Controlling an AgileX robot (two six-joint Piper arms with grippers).
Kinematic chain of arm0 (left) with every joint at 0, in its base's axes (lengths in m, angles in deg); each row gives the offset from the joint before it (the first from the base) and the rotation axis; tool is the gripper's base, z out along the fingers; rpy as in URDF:
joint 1: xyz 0 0 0.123 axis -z
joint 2: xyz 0 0 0 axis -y
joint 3: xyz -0.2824 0 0.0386 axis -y
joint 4: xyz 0.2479 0 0.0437 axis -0.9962 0 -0.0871
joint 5: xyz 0 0 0 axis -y
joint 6: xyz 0.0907 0 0.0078 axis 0.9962 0 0.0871
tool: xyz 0 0 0 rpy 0 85 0
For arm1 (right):
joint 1: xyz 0 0 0.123 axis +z
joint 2: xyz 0 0 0 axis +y
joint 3: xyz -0.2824 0 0.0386 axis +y
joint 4: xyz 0.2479 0 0.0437 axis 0.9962 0 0.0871
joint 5: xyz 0 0 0 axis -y
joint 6: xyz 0.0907 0 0.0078 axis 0.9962 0 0.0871
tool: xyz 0 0 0 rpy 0 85 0
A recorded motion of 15 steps. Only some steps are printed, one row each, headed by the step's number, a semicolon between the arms.
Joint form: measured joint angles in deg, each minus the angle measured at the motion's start. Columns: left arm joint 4, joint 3, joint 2, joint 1, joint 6, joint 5; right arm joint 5, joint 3, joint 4, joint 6, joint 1, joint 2.
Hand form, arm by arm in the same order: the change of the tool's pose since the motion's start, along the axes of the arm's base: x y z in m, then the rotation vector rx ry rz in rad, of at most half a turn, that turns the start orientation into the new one. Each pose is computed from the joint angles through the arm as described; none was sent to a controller.
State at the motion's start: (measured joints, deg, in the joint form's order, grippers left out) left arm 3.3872 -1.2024 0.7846 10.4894 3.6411 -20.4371; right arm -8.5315 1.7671 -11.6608 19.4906 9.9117 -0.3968
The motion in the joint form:
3: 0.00 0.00 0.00 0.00 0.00 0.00; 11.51 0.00 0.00 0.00 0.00 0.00
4: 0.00 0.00 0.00 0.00 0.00 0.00; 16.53 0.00 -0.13 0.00 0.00 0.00
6: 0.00 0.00 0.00 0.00 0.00 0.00; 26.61 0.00 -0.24 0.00 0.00 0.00
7: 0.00 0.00 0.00 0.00 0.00 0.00; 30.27 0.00 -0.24 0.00 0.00 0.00
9: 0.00 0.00 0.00 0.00 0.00 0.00; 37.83 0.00 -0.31 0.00 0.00 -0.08
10: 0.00 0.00 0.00 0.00 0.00 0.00; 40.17 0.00 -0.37 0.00 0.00 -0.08
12: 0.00 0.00 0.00 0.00 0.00 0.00; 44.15 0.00 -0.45 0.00 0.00 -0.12
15: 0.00 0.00 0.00 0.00 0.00 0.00; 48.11 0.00 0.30 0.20 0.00 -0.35
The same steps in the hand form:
3: 0.0000 0.0000 0.0000 0.0000 0.0000 0.0000; -0.0009 0.0036 0.0179 0.0313 -0.1942 0.0405
4: 0.0000 0.0000 0.0000 0.0000 0.0000 0.0000; -0.0024 0.0050 0.0256 0.0428 -0.2793 0.0584
6: 0.0000 0.0000 0.0000 0.0000 0.0000 0.0000; -0.0074 0.0074 0.0406 0.0683 -0.4496 0.0944
7: 0.0000 0.0000 0.0000 0.0000 0.0000 0.0000; -0.0099 0.0081 0.0458 0.0783 -0.5113 0.1074
9: 0.0000 0.0000 0.0000 0.0000 0.0000 0.0000; -0.0161 0.0093 0.0561 0.0978 -0.6404 0.1346
10: 0.0000 0.0000 0.0000 0.0000 0.0000 0.0000; -0.0183 0.0097 0.0591 0.1032 -0.6799 0.1432
12: 0.0000 0.0000 0.0000 0.0000 0.0000 0.0000; -0.0224 0.0102 0.0640 0.1128 -0.7479 0.1579
15: 0.0000 0.0000 0.0000 0.0000 0.0000 0.0000; -0.0270 0.0096 0.0689 0.1399 -0.8168 0.1688

